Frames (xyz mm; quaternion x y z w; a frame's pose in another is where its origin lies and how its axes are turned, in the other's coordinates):
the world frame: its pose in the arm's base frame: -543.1 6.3 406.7 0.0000 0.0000 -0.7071 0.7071
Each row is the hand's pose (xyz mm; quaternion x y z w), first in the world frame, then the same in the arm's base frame.
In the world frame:
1: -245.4 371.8 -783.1 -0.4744 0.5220 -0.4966 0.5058
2: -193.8 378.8 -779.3 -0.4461 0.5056 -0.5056 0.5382
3: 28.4 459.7 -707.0 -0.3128 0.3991 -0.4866 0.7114
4: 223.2 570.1 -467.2 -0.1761 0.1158 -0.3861 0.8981
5: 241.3 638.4 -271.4 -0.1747 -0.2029 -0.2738 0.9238
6: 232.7 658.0 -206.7 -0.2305 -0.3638 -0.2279 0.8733
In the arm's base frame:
1: -171.3 251.7 -376.4 0.0337 0.7046 -0.7088 0.0065
2: -164.3 200.1 -372.6 0.0421 0.6730 -0.7381 0.0231
3: -83.4 -22.1 -300.3 0.0610 0.5034 -0.8471 0.1590
4: 27.0 -216.9 -60.5 -0.0426 0.2064 -0.9080 0.3620
5: 95.3 -235.0 135.3 -0.2670 -0.0199 -0.8468 0.4596
6: 114.9 -226.4 200.0 -0.4202 -0.0943 -0.7786 0.4564

